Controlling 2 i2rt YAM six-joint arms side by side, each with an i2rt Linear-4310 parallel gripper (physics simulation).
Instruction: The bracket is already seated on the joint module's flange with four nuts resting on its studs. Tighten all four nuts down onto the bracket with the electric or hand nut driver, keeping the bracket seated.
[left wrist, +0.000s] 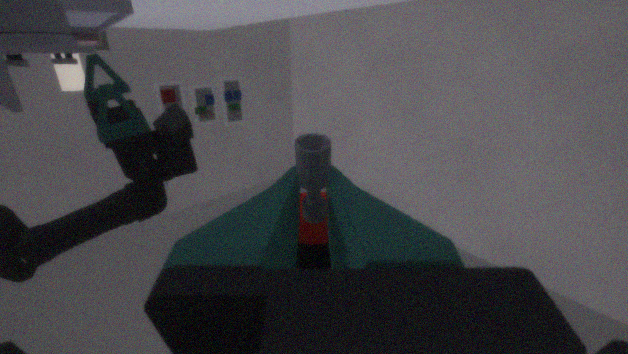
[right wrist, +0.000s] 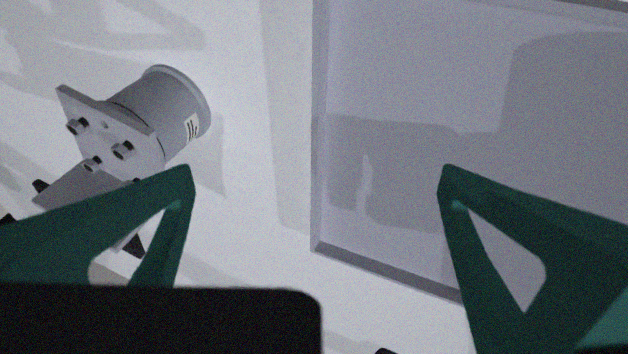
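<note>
The grey joint module (right wrist: 165, 107) lies at the left of the right wrist view, with the flat grey bracket (right wrist: 102, 142) against its flange. Three nuts (right wrist: 122, 150) (right wrist: 76, 126) (right wrist: 91, 164) show on studs, standing out from the bracket face; the fourth spot is mostly hidden behind a green finger. My left gripper (left wrist: 313, 177) is shut on a nut driver (left wrist: 313, 150) with a grey socket and a red and black body, held with the socket out beyond the fingertips, away from the module. My right gripper (right wrist: 316, 178) is open and empty, to the right of the module.
A shallow grey tray (right wrist: 318, 175) lies beside the module, partly under the right gripper. The dark right arm (left wrist: 90, 215) crosses the left of the left wrist view. Walls with small coloured pictures (left wrist: 233, 95) stand behind. A grey structure (left wrist: 50, 40) shows at the upper left.
</note>
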